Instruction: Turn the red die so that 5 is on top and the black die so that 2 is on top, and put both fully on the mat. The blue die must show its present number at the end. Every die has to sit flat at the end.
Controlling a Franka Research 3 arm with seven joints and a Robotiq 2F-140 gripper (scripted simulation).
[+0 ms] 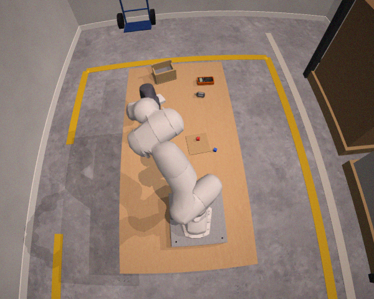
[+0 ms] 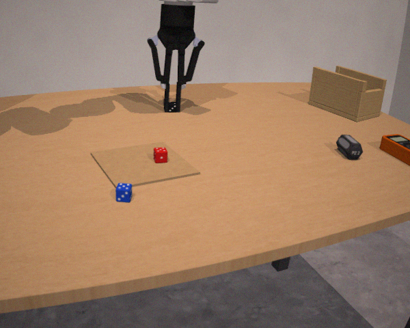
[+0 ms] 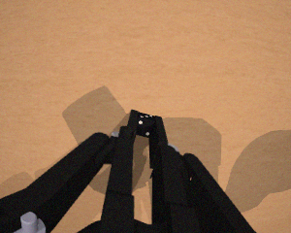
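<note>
Now: the thin tan mat 270 mm to the right of my hand, 140 mm behind it and 30 mm below it. Also, from my hand: dark grey device: 310 mm to the right, 260 mm ahead, 20 mm below; red die: 270 mm to the right, 110 mm behind, 20 mm below; black die: 20 mm below.
</note>
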